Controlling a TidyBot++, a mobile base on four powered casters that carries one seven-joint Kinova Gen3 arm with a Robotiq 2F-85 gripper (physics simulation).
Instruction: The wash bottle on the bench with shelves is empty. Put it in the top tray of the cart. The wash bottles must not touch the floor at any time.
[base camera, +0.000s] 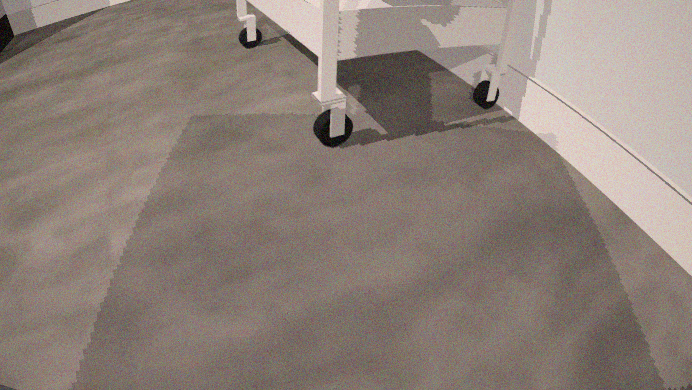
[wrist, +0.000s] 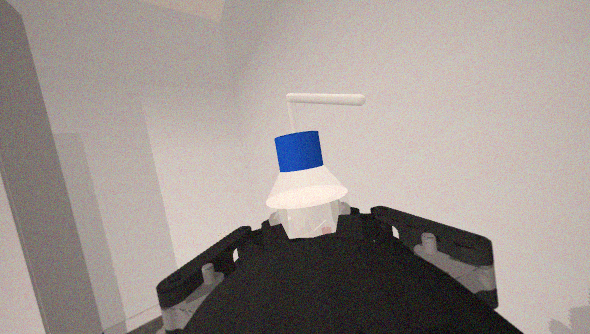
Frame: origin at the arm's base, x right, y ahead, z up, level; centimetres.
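Where they show: gripper, between the fingertips: (wrist: 309, 212).
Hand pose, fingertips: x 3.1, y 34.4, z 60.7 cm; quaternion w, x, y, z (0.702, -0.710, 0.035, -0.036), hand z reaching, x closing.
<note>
Things, the pixels of their top centre, and the offset from my fingertips.
- wash bottle, centre of its top: (wrist: 301, 88) dy -4.5, dx +0.4, dz +10.1 cm
- cart's far right castor, centre of its top: (base camera: 488, 82) dy +38.2, dx +22.7, dz -95.4 cm
My gripper (wrist: 309, 212) is shut on the wash bottle (wrist: 306, 186), which has a blue cap, a white shoulder and a thin white spout pointing right in the wrist view. The bottle's neck end leans slightly left there. Its lower body is hidden by the black gripper. The white cart (base camera: 327, 55) stands ahead in the base view, with its lower frame, legs and black castors showing. Its top tray does not show in the base view. The bottle is off the floor; its height over any tray cannot be told.
A grey upright post (wrist: 47, 165) stands at the left of the wrist view, with pale surfaces behind the bottle. In the base view a white wall with a baseboard (base camera: 600, 145) runs along the right, close to the cart's far right castor (base camera: 482, 94).
</note>
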